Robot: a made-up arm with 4 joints.
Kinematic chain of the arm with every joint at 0, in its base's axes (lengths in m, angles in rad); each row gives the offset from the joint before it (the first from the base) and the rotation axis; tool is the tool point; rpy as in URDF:
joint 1: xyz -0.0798 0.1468 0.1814 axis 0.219 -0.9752 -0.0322
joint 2: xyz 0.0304 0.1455 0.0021 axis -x
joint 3: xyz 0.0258 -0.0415 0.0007 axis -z
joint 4: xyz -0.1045 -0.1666 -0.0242 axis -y
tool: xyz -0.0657 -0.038 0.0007 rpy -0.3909 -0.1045 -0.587
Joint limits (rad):
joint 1: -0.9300..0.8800
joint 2: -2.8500..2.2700
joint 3: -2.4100..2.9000
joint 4: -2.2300..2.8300
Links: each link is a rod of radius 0.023 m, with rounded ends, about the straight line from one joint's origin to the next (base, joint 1, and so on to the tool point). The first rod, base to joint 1, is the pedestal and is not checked.
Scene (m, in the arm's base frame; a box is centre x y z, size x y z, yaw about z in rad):
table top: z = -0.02
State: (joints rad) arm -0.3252 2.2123 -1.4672 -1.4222
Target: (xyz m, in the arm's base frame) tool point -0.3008 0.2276 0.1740
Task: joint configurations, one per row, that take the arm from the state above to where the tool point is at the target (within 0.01 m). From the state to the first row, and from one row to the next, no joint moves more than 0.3 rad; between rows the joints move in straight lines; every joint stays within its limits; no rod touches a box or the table.
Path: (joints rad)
1: -0.1530 2.0345 -1.1819 -1.3875
2: 0.0191 1.8567 -0.8965 -1.3529
3: 0.1913 1.6788 -0.6112 -1.3182
4: 0.3635 1.5010 -0.3259 -1.2835
5: 0.5356 1.3232 -0.0405 -1.2489
6: 0.7078 1.1454 0.2448 -1.2142
7: 0.8800 0.9675 0.5301 -1.1795

